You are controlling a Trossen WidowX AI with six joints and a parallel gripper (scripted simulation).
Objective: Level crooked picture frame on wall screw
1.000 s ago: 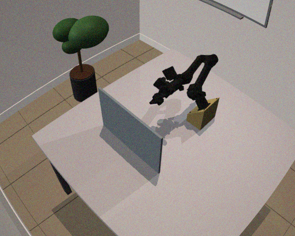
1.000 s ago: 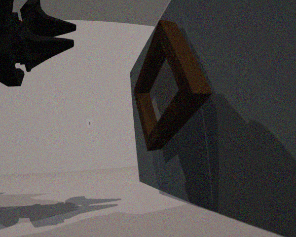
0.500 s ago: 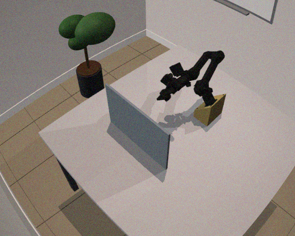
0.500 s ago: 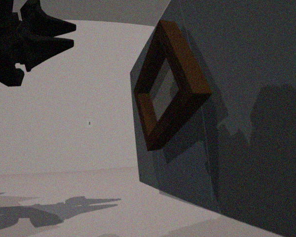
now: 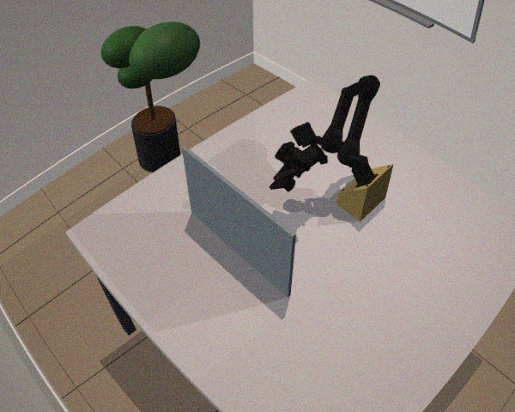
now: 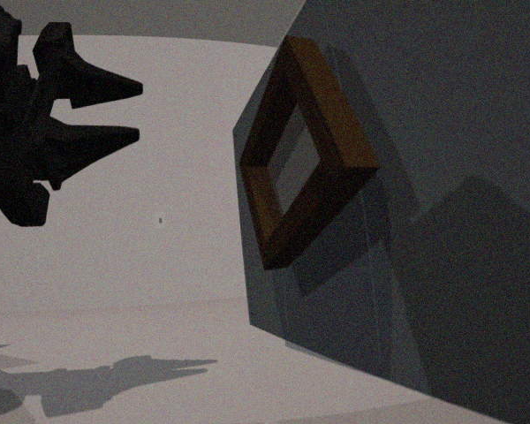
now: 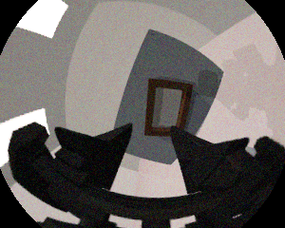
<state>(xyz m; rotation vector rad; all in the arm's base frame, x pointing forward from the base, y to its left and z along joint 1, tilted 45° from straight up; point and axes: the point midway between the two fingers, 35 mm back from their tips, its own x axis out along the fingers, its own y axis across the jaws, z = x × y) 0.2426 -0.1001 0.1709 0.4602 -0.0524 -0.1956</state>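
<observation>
The brown wooden picture frame lies 12 cm ahead of my gripper tip, 5 cm below it and 3 cm to the right of it. Also, from my gripper tip: dark grey wall panel 14 cm ahead, 6 cm below, 2 cm to the right.
</observation>
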